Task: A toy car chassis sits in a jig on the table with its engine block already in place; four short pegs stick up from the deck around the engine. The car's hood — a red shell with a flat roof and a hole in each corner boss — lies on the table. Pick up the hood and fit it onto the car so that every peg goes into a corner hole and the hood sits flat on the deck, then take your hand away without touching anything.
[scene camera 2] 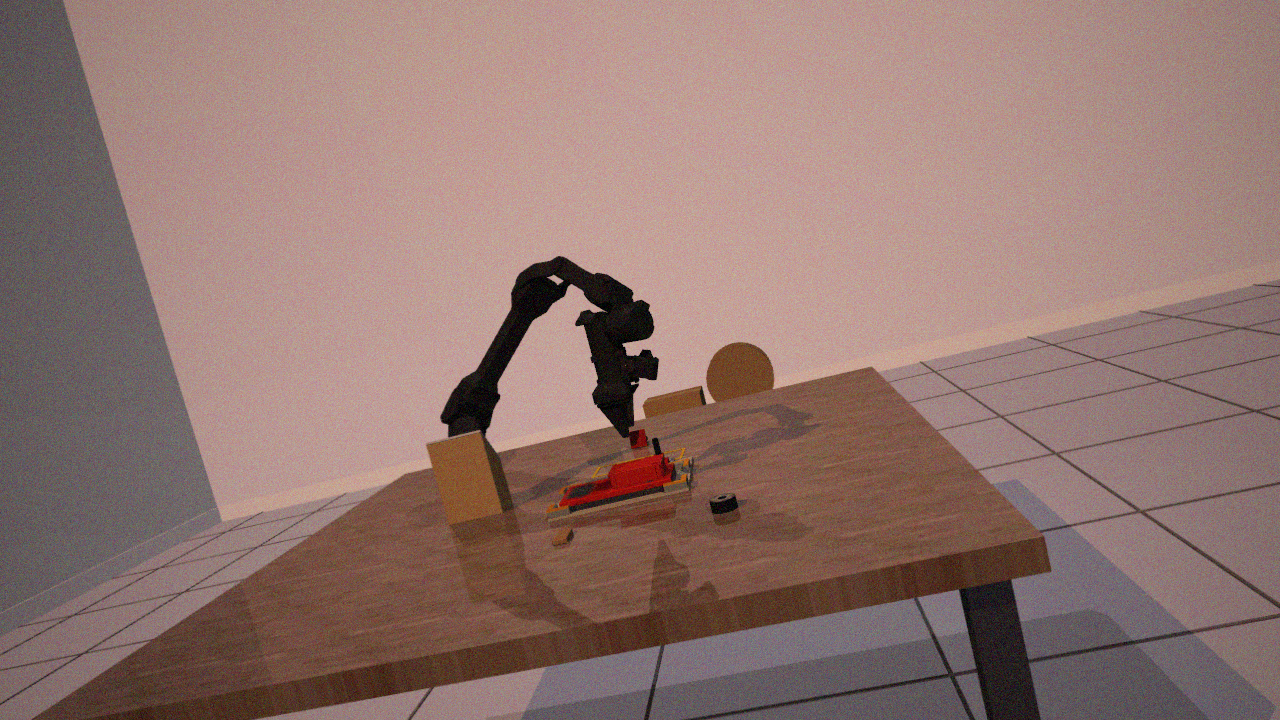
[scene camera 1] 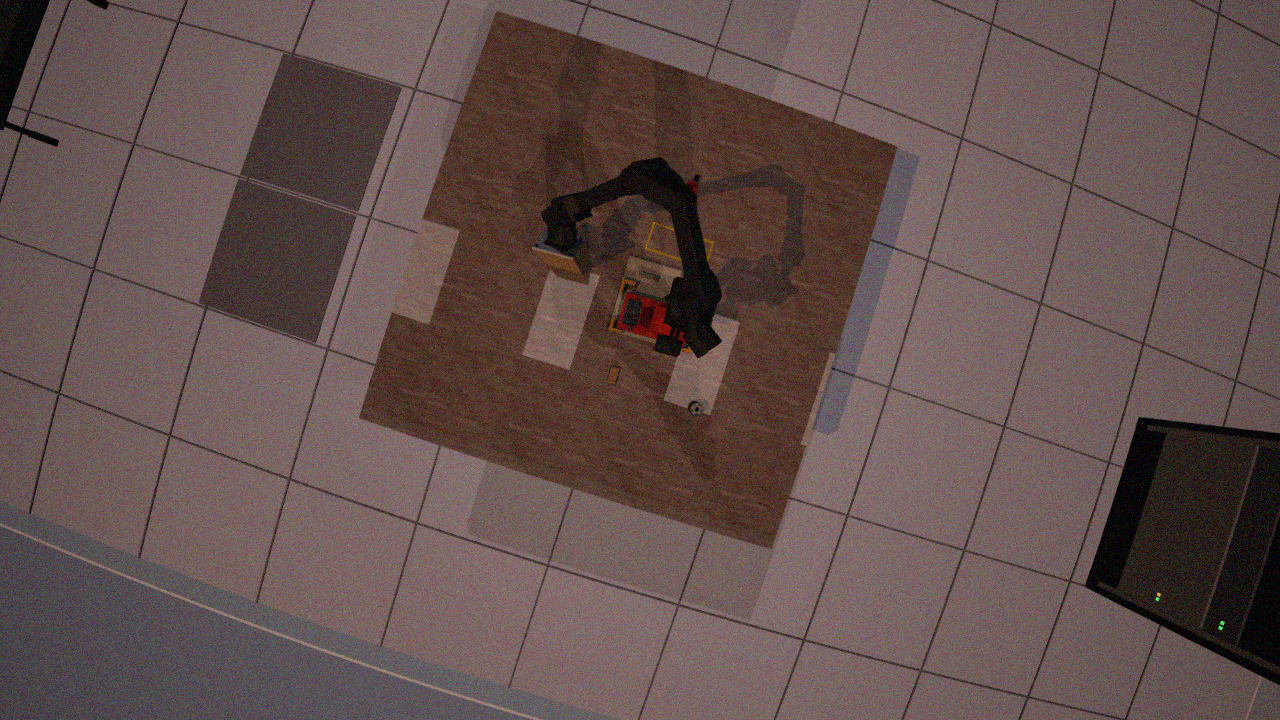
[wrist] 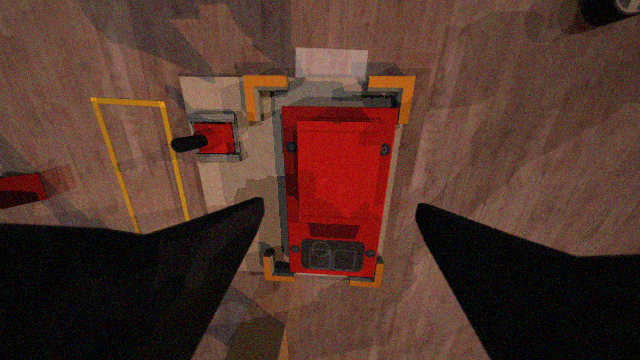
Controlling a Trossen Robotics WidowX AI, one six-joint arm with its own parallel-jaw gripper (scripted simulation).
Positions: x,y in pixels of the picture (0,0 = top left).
Scene:
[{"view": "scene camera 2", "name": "gripper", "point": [628,431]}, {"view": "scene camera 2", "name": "red hood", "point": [653,467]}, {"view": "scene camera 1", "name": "gripper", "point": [672,320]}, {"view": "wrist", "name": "gripper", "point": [338,207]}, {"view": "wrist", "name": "red hood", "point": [338,161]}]

